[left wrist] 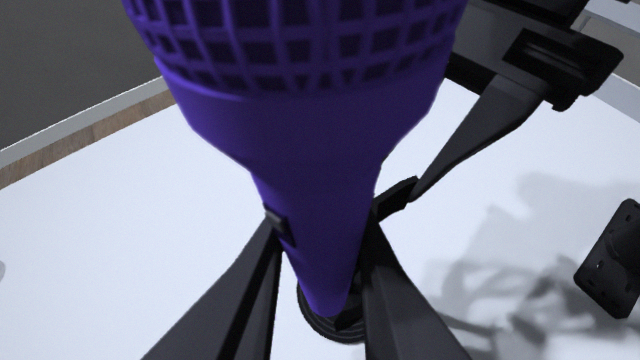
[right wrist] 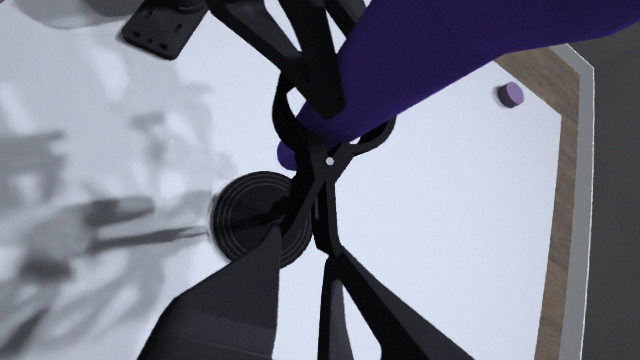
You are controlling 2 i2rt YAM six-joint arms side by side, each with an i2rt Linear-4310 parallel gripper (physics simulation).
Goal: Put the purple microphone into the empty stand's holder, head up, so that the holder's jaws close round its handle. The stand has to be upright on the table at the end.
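Places are measured from the left arm's base along level axes (x left, y back, z up), in metres.
Pixels of known places: left gripper, fingertip midpoint: (left wrist: pixel 321 215) (right wrist: pixel 370 102); right gripper, fingertip midpoint: (left wrist: pixel 389 185) (right wrist: pixel 303 243); left arm's base at its link origin: (right wrist: pixel 184 0); right arm's base at its link origin: (left wrist: pixel 622 253).
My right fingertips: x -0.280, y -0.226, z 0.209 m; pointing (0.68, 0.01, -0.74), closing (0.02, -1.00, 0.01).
Ahead of a thing's pixels: the offset from my right fingertips to its top centre. "spot": to the spot under its first point.
The purple microphone @(spot: dx +0.073, dy +0.021, dz +0.116 m) (left wrist: pixel 315 135) (right wrist: pixel 420 65) is head up, its handle tapering down. My left gripper (left wrist: pixel 321 215) is shut on its handle; a left finger (right wrist: pixel 320 90) also shows in the right wrist view. The stand's black round base @(spot: dx +0.068, dy +0.043, dz -0.198 m) (left wrist: pixel 345 336) (right wrist: pixel 240 215) rests on the table, with the stand upright. The holder's jaws (right wrist: pixel 282 115) are spread, and the lower handle lies between them, slanted in the right wrist view; contact cannot be told. My right gripper (right wrist: pixel 303 243) is squeezed on the holder's two rear levers @(spot: dx +0.009, dy -0.004, dz +0.015 m) (right wrist: pixel 326 225). The handle's bottom end shows beyond one jaw.
A black plate with holes (left wrist: pixel 612 260) (right wrist: pixel 160 32) is on the far side of the stand from a small purple disc @(dx +0.434, dy -0.373, dz -0.190 m) (right wrist: pixel 511 95) near the table's edge. The right arm's dark finger (left wrist: pixel 480 125) reaches in beside the microphone. A wooden floor strip borders the white table.
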